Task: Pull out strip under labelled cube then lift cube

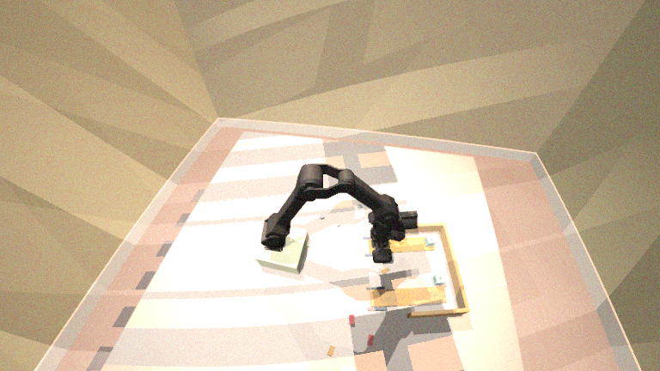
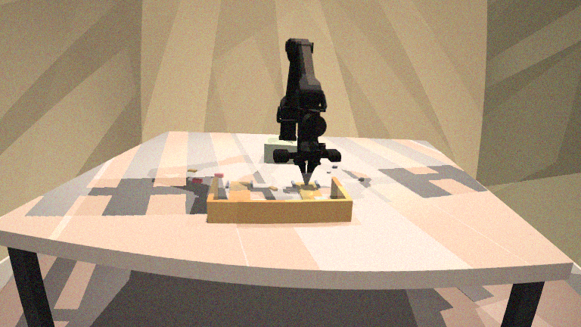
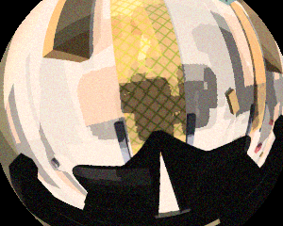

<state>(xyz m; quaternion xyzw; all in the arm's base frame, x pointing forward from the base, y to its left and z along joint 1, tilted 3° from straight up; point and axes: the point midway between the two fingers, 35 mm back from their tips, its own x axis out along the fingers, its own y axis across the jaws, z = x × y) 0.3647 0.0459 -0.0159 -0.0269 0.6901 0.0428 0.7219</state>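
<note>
Now: the yellow strip 100 mm ahead of my gripper tip and 10 mm to the left of it. The rest, counted from my gripper tip: orange strip (110 mm ahead, 180 mm to the right).
</note>
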